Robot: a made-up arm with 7 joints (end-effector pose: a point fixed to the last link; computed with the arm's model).
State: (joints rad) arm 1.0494 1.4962 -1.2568 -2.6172 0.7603 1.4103 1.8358
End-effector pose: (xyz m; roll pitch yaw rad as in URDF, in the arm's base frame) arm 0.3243 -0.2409 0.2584 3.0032 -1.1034 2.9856
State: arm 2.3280 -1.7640 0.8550 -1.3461 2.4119 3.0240 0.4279
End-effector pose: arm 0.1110 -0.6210 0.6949 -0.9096 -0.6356 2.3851
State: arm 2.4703 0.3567 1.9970 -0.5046 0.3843 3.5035 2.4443
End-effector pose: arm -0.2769 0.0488 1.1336 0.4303 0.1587 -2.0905
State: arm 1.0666 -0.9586 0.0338 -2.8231 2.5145 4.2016 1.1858
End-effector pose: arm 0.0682 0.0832 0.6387 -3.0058 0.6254 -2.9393
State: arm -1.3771 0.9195 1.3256 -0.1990 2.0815 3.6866 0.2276
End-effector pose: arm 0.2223 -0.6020 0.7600 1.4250 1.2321 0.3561
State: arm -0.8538 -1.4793 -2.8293 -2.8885 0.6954 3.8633 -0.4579
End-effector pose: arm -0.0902 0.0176 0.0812 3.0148 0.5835 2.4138
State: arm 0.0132 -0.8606 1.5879 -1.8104 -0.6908 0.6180 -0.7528
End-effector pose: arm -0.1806 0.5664 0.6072 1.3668 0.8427 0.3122
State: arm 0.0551 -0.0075 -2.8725 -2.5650 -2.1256 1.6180 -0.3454
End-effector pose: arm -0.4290 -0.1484 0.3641 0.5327 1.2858 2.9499
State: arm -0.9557 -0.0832 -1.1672 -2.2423 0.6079 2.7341 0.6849
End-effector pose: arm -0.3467 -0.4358 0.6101 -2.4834 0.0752 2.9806
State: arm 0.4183 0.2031 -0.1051 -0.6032 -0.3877 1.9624 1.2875
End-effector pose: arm 0.4165 0.1678 1.1685 -1.9897 -0.5584 -1.4138
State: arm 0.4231 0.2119 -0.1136 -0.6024 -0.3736 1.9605 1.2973
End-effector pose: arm 0.4226 0.1697 1.1649 -1.9999 -0.5430 -1.4062
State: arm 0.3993 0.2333 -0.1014 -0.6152 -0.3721 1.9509 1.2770
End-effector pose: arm 0.4464 0.1705 1.1508 -2.0565 -0.5629 -1.3828
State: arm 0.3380 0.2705 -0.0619 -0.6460 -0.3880 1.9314 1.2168
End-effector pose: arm 0.4924 0.1667 1.1214 -2.1815 -0.6216 -1.3267
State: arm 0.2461 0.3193 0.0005 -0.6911 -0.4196 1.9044 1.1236
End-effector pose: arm 0.5530 0.1526 1.0773 -2.3790 -0.6916 -1.2174
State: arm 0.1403 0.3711 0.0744 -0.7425 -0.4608 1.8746 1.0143
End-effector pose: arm 0.6138 0.1268 1.0246 -2.6241 -0.7337 -1.0569
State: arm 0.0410 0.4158 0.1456 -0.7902 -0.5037 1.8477 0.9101
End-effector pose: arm 0.6617 0.0957 0.9748 -2.8539 -0.7319 -0.8908
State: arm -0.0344 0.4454 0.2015 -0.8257 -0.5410 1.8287 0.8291
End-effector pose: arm 0.6908 0.0692 0.9390 -3.0147 -0.7089 -0.7672
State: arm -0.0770 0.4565 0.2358 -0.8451 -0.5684 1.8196 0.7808
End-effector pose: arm 0.7022 0.0546 0.9230 -3.0985 -0.6959 -0.6979
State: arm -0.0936 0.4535 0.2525 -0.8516 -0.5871 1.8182 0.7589
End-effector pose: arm 0.7020 0.0507 0.9226 -3.1306 -0.7021 -0.6672
